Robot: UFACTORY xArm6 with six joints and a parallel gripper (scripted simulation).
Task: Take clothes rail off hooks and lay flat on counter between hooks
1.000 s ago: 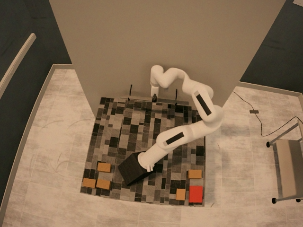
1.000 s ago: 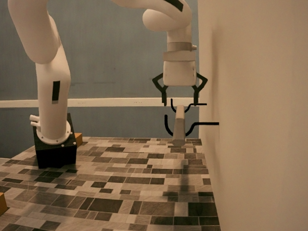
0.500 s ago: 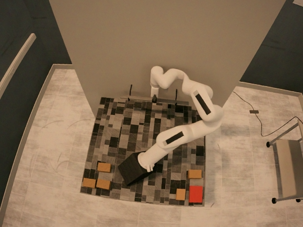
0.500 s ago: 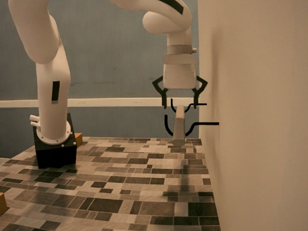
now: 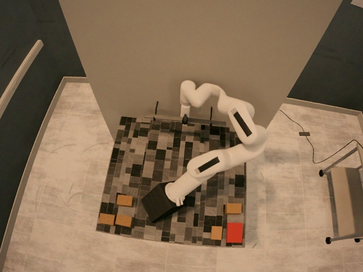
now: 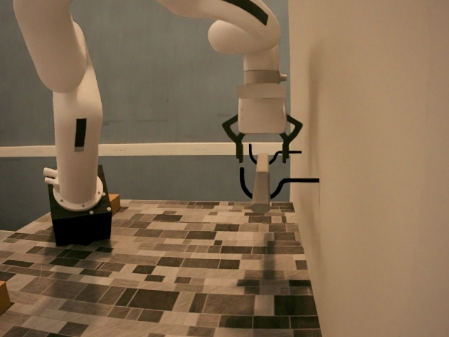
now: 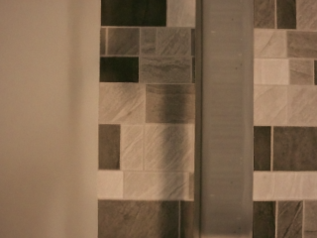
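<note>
Now: the clothes rail 4 cm below my hand. From my hand the other things lie so: wall 12 cm ahead, 2 cm to the right, 20 cm above; red block 70 cm behind, 19 cm to the right, 22 cm below.
</note>
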